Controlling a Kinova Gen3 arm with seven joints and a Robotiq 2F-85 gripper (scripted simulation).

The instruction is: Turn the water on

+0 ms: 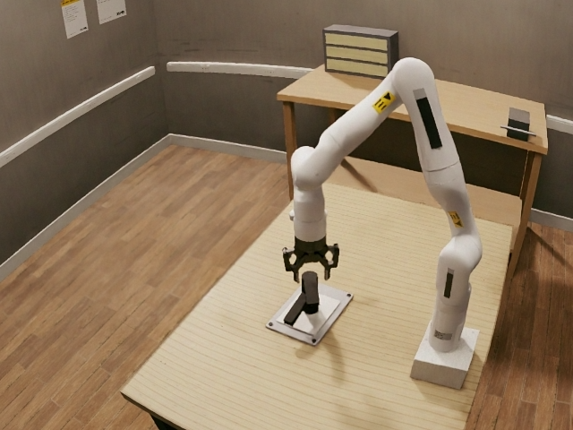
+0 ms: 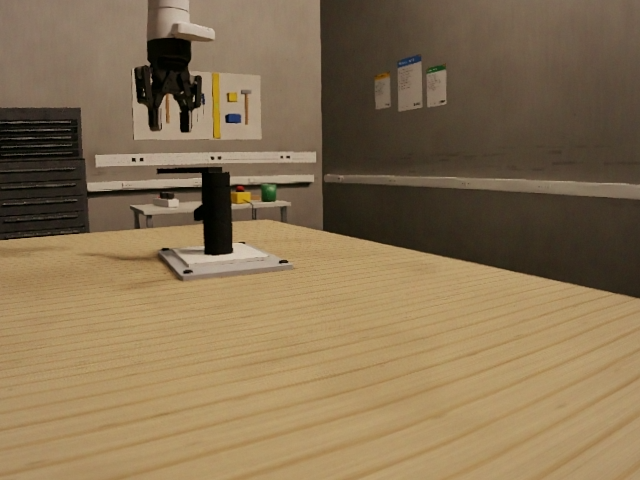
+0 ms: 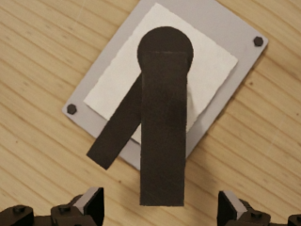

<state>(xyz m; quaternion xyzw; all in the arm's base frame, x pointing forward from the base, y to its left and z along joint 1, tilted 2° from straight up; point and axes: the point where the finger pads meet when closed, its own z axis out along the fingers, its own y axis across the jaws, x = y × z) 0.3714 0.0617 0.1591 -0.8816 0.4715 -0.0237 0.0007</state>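
The flat lever lies 8 cm below my hand, 3 cm to the right of it and 2 cm ahead of it. Round my hand: tap (13 cm below, 6 cm to the right, 4 cm ahead).
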